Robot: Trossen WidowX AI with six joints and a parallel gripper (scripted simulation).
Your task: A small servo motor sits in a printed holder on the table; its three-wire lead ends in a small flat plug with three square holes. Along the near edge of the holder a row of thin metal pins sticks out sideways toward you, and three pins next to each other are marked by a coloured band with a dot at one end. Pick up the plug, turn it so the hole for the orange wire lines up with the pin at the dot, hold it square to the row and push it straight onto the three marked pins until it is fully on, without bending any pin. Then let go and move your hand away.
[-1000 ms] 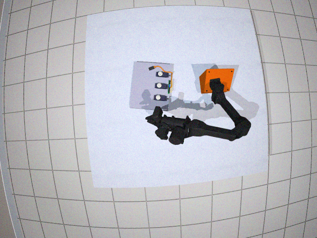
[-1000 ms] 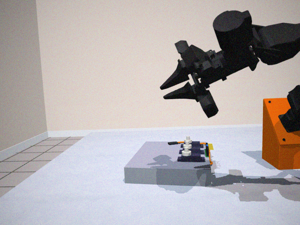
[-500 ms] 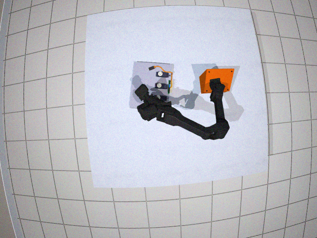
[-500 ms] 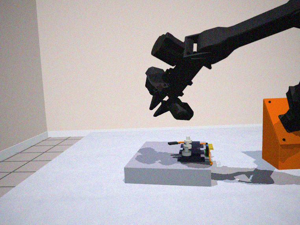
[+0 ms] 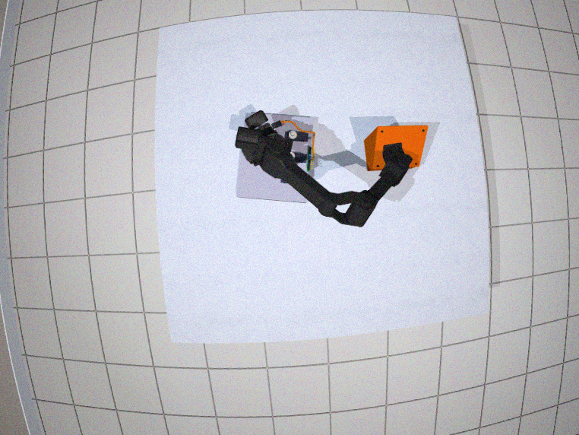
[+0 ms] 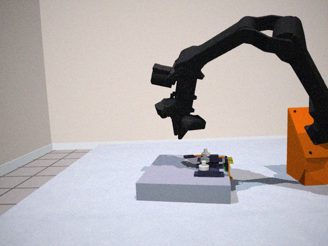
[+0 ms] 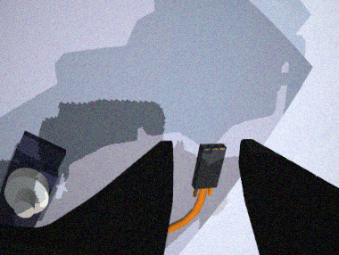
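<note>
Now: the blue band 13 cm behind my gripper tip, 8 cm to the left of it and 6 cm below it. From my gripper tip the other things lie so: servo (9 cm below, 8 cm behind, 7 cm to the left); then grey printed holder (11 cm below, 4 cm to the left, 2 cm ahead); then pale dot (14 cm behind, 7 cm to the left, 6 cm below).
</note>
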